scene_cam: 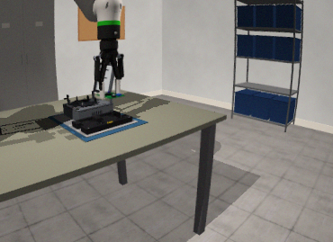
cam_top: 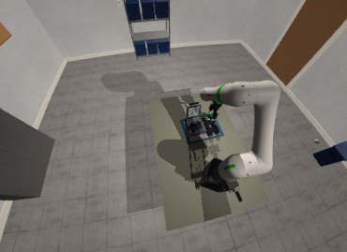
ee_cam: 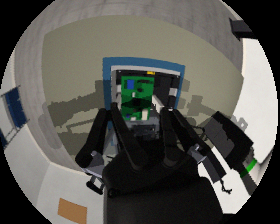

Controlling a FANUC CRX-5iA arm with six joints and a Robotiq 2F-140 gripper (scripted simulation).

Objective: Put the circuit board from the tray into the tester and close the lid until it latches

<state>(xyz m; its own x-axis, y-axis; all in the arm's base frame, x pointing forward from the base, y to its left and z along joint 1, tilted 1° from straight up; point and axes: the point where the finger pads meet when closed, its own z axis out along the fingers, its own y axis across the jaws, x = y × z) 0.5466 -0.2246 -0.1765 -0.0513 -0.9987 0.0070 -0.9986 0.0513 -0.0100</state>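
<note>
My hand is 20 mm above the green circuit board. From my hand the other things lie so: tester lid (90 mm ahead, 170 mm to the left, 40 mm above); tester plate (30 mm behind, 180 mm to the left, 70 mm below).
</note>
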